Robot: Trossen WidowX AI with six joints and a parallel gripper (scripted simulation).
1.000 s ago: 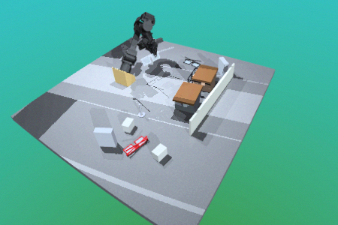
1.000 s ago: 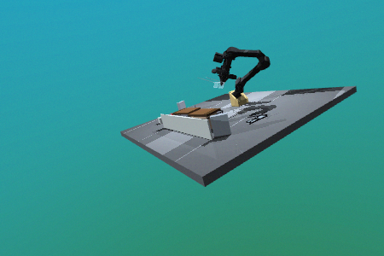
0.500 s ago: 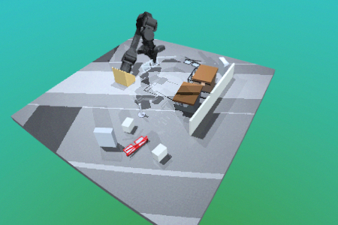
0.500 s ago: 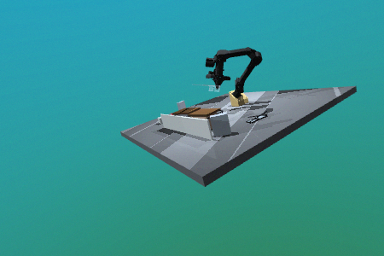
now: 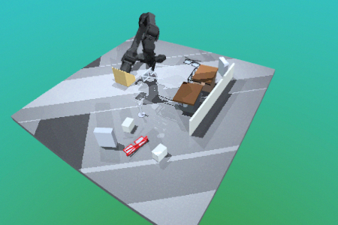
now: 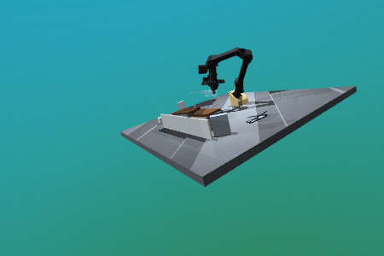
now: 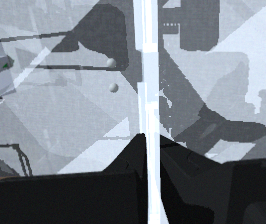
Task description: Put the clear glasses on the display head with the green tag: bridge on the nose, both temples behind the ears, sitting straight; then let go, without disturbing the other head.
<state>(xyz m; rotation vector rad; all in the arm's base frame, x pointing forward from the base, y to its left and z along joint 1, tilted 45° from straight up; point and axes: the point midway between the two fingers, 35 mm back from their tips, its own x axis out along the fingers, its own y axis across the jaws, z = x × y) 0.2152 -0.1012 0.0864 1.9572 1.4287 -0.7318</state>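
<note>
My gripper tip is now 22 cm short of the display head, 6 cm to the left of it and 10 cm above it. Also, from my gripper tip: thin pale stand: 3 cm ahead, 23 cm to the right, 13 cm below; then long white panel: 38 cm ahead, 3 cm to the left, 10 cm below.
</note>
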